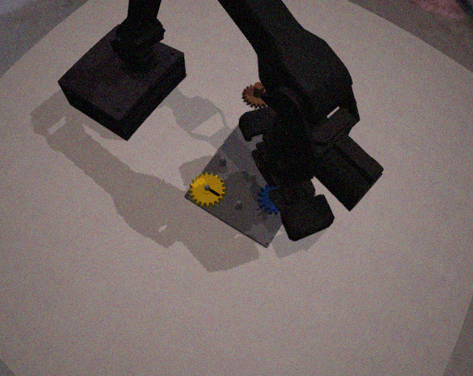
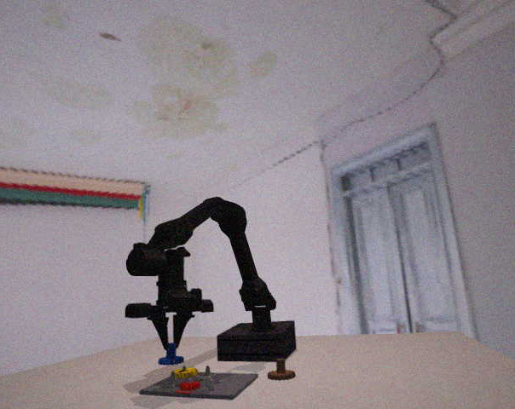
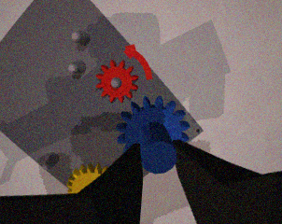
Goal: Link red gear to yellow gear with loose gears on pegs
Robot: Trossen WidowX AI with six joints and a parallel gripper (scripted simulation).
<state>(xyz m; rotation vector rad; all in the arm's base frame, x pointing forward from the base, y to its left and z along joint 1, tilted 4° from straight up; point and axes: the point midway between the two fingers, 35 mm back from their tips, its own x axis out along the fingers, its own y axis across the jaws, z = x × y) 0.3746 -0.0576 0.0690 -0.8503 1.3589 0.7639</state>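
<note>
The blue gear is 10 mm below my gripper tip. From my gripper tip the other things lie so: brown gear: 190 mm to the left, 170 mm behind, 70 mm below; then red arrow: 80 mm below, 50 mm to the left, 20 mm ahead; then red gear: 70 mm below, 40 mm to the left, 10 mm behind.
</note>
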